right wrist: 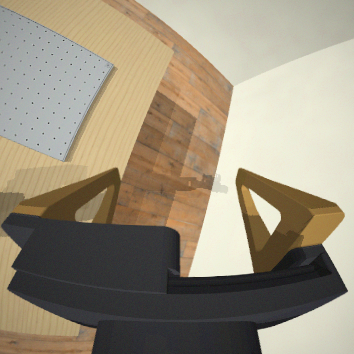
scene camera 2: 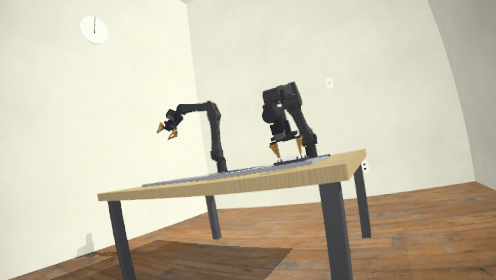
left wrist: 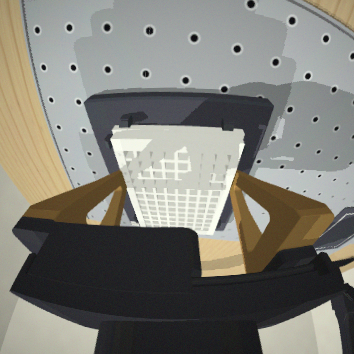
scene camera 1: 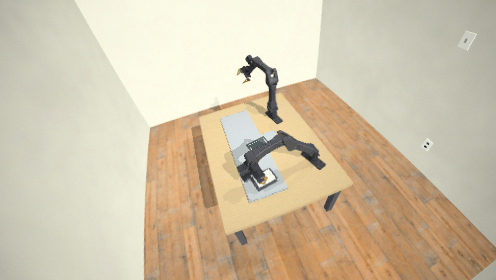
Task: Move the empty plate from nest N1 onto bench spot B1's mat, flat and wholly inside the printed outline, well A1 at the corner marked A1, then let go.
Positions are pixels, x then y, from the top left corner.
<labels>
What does the right gripper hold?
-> Nothing.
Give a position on a white well plate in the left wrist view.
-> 177, 176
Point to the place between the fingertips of the right gripper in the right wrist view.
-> At 177, 173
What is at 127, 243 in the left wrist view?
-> The left gripper.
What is the left gripper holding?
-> A white well plate.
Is the right gripper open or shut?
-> Open.
</labels>
